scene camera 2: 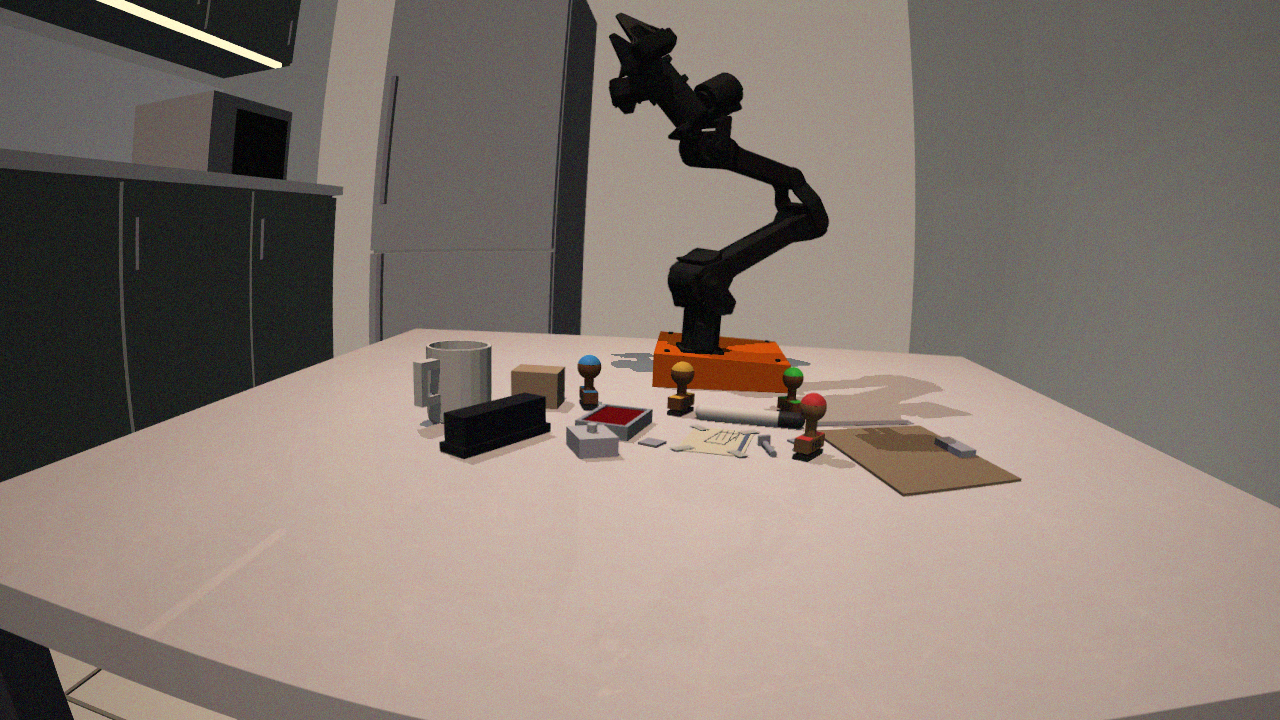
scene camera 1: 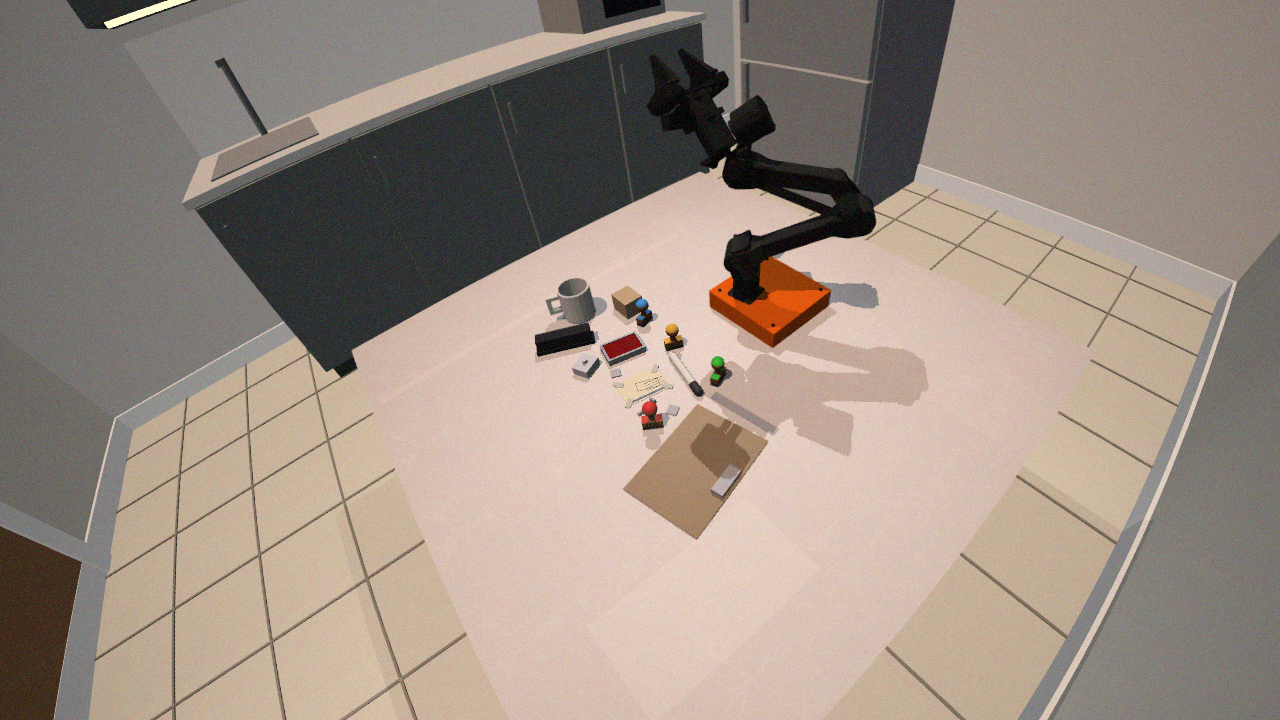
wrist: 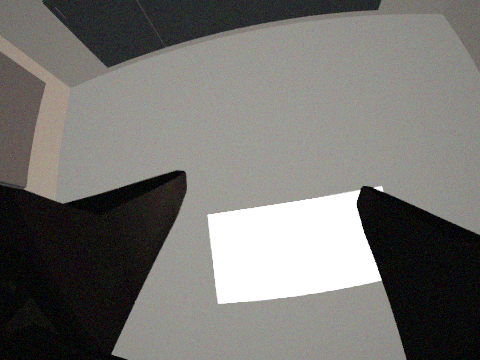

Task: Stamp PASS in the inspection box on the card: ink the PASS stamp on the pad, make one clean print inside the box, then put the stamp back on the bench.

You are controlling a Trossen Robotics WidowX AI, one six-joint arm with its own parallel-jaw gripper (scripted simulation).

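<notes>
The gripper (scene camera 2: 614, 24) is open and holds nothing. Present in the scene: a grey mug (scene camera 2: 456, 374), visible too in scene camera 1 (scene camera 1: 574, 294); a black block (scene camera 2: 484, 427), likewise visible in scene camera 1 (scene camera 1: 579, 335); and a cardboard sheet (scene camera 1: 690, 476), which also appears in scene camera 2 (scene camera 2: 912, 460). A brown box (scene camera 2: 549, 381) and a marker (scene camera 2: 780, 419) are visible as well. A red stamp (scene camera 2: 807, 446) is present; it is out of frame in the wrist view. A small grey block (scene camera 2: 594, 440) is present; in the wrist view it too is out of frame.
</notes>
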